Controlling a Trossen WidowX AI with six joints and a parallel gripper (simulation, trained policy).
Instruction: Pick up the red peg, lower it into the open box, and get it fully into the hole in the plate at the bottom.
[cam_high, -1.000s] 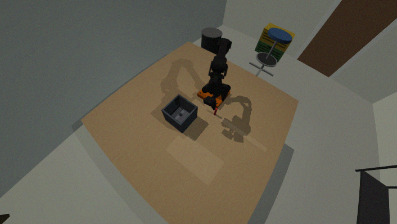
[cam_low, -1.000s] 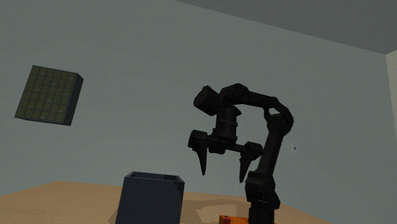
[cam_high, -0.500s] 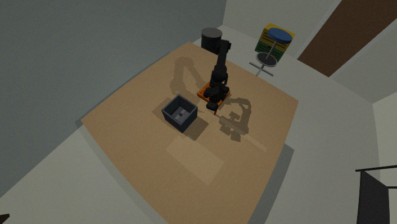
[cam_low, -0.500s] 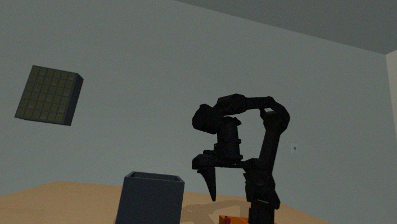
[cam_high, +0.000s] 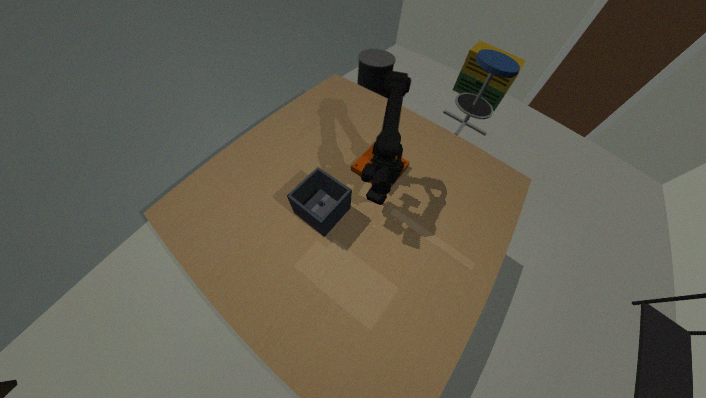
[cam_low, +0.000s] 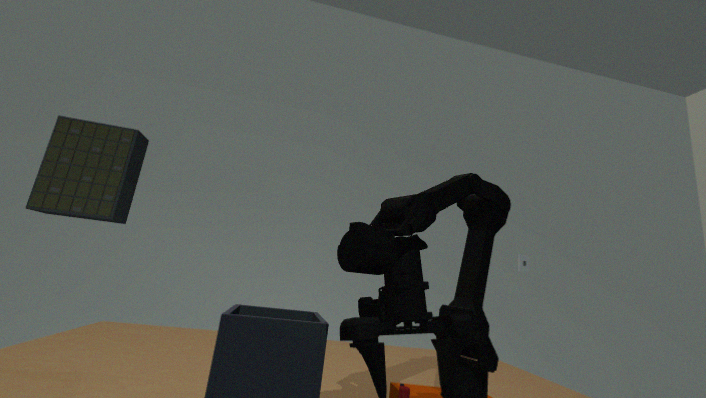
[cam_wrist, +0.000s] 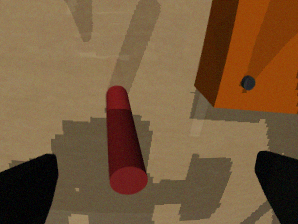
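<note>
The red peg lies 30 mm below my gripper tip and 20 mm ahead of it. Also, from my gripper tip: grey plate (210 mm ahead, 140 mm to the right, 20 mm below).
</note>
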